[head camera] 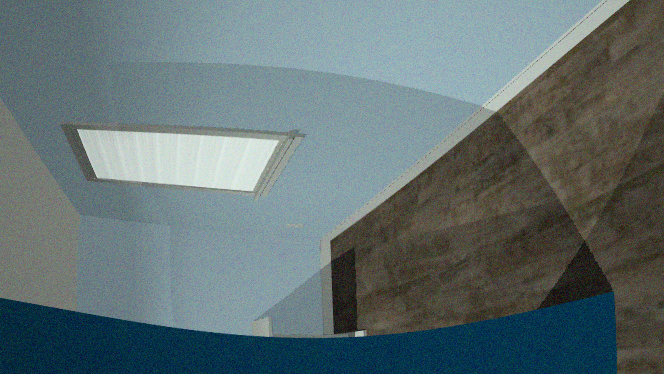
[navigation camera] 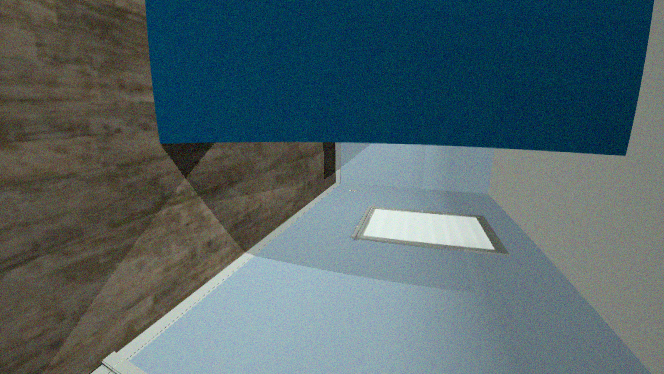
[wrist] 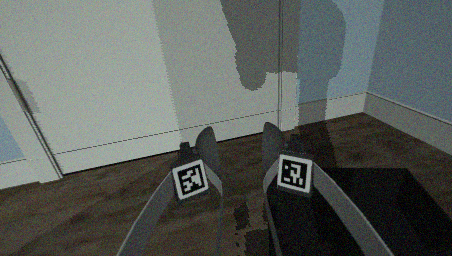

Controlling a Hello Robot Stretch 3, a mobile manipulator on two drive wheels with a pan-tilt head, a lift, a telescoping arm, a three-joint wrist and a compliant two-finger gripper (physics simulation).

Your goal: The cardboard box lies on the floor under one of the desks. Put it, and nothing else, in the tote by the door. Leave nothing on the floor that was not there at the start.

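Places are measured from the robot's base along level axes (x ahead, y left, z up), in centimetres.
Pixels of known places: gripper, fingertip midpoint: point(wrist: 239, 143).
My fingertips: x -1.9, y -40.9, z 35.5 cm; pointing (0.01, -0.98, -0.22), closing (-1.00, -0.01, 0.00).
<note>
Ahead of a thing's pixels: the offset from my fingertips to its top centre. "spot": to the spot under its first point. Level surfaces: height alone.
My gripper point(wrist: 239, 143) is open and empty in the wrist view, its two fingertips apart above the wooden floor. A white door point(wrist: 110, 85) stands beyond it in that view. A black, box-like shape @[dy -18.3, dx -19.6, dz -25.5 cm] point(wrist: 380, 200) lies at the lower right of the wrist view, partly behind the right finger; it may be the tote, but it is too dark to tell. The cardboard box and the desks do not show in these views. The gripper does not show in the head or navigation view.
A large blue panel point(head camera: 300, 355) point(navigation camera: 400, 70) stands close by. A blue wall point(head camera: 400, 40) point(navigation camera: 375, 320) with a bright window point(head camera: 175, 160) point(navigation camera: 430, 229) runs along the wooden floor @[dz -35.5 cm] point(head camera: 450, 225) point(navigation camera: 75, 175). A room corner with white baseboard @[spot: dy -55.8, dx -57.7, dz -28.8 cm] point(wrist: 415, 117) is right of the door.
</note>
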